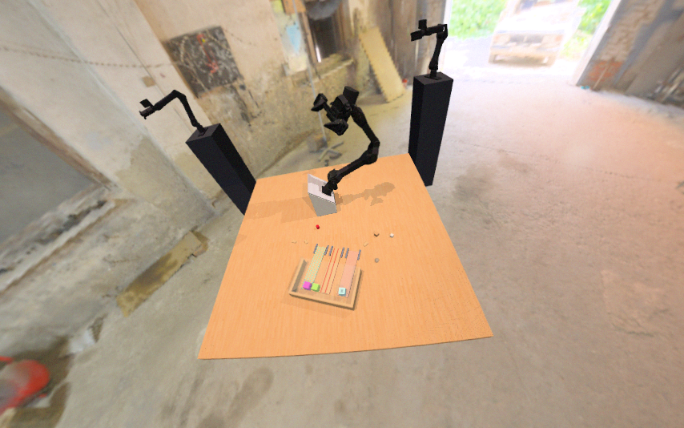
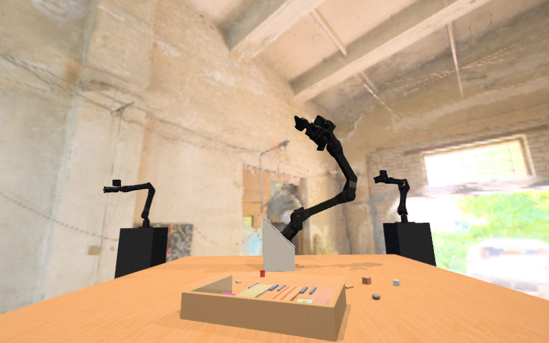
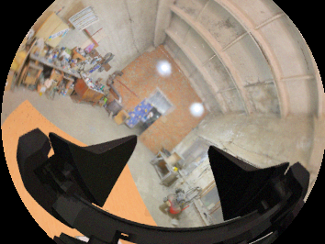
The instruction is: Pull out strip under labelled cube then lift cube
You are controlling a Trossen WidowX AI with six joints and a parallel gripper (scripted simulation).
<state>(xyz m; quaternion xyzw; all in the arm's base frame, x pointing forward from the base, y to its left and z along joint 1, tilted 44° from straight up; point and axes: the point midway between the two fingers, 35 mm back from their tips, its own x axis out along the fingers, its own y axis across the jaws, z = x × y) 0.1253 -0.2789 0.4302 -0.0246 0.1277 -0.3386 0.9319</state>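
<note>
The brown block is 64 cm below my gripper tip, 17 cm to the left of it and 17 cm ahead of it. The rest, counted from my gripper tip: red cylinder: 64 cm below, 17 cm to the right, 4 cm ahead; then dark pebble: 64 cm below, 33 cm ahead, 14 cm to the left.
</note>
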